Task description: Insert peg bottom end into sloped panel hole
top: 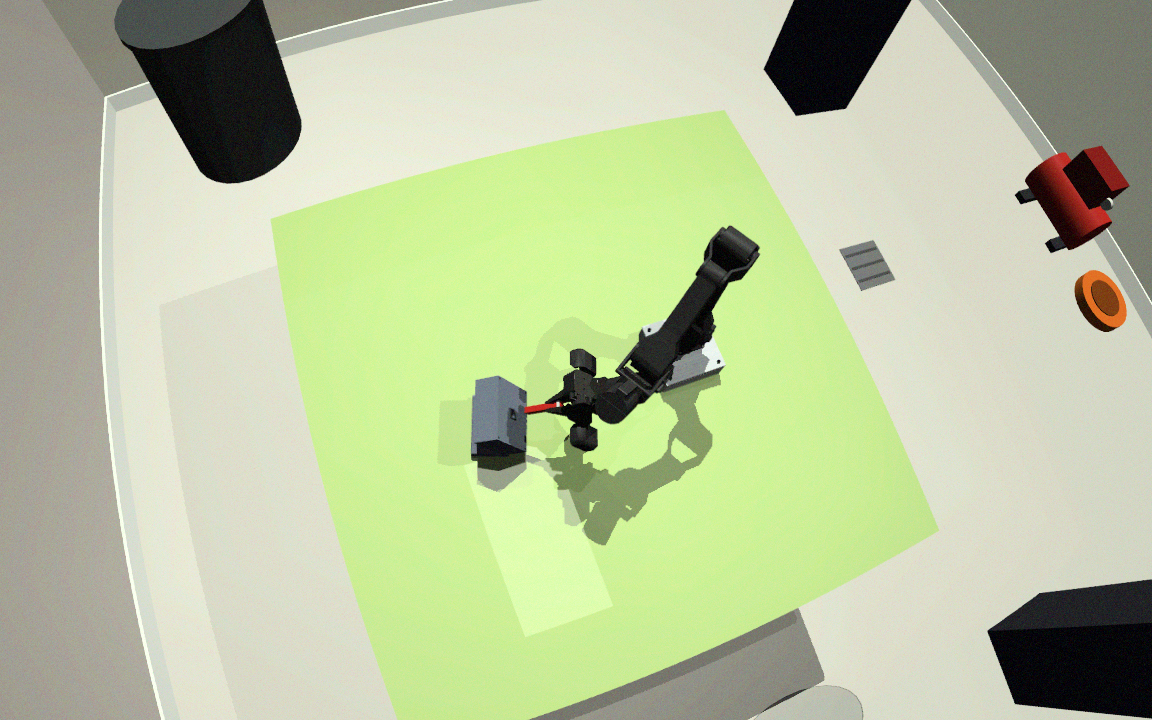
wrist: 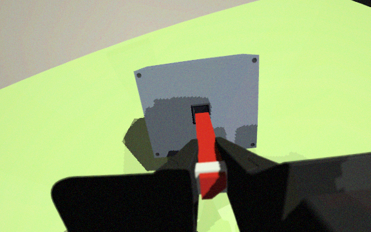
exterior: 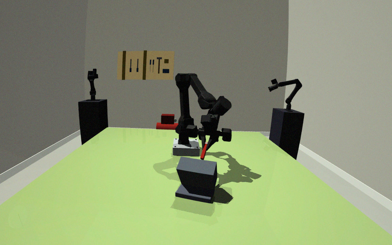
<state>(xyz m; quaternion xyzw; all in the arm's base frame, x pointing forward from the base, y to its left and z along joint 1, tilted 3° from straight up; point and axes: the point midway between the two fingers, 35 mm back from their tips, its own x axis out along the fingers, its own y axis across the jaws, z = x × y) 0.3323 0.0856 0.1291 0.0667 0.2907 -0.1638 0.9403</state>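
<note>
Now: gripper tip 80 mm short of the grey sloped panel, 60 mm above it and 30 mm to the left of it. The rest, counted from my gripper tip: red square peg 10 mm behind, 10 mm above.
</note>
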